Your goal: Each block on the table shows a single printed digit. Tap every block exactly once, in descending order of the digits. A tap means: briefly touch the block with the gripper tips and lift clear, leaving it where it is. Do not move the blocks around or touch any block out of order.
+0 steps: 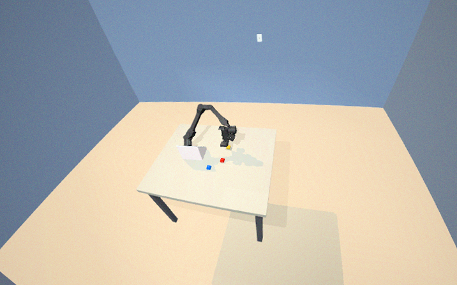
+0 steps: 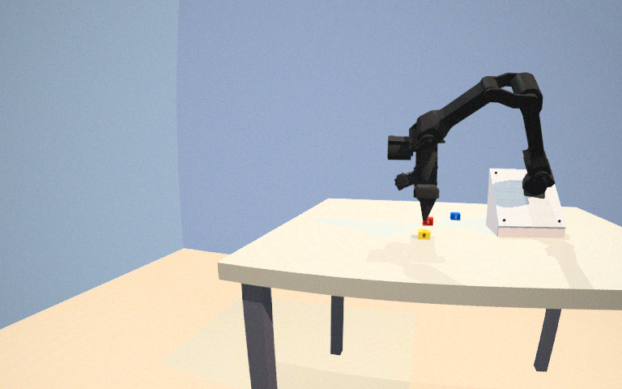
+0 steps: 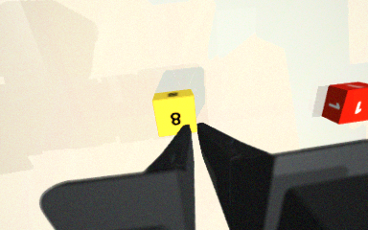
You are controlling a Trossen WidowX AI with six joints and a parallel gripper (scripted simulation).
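The yellow block is 10 mm to the left of my gripper tip and 30 mm below it. Round my gripper tip: red block (10 mm behind, 150 mm to the right, 30 mm below); then blue block (100 mm behind, 250 mm to the right, 30 mm below).
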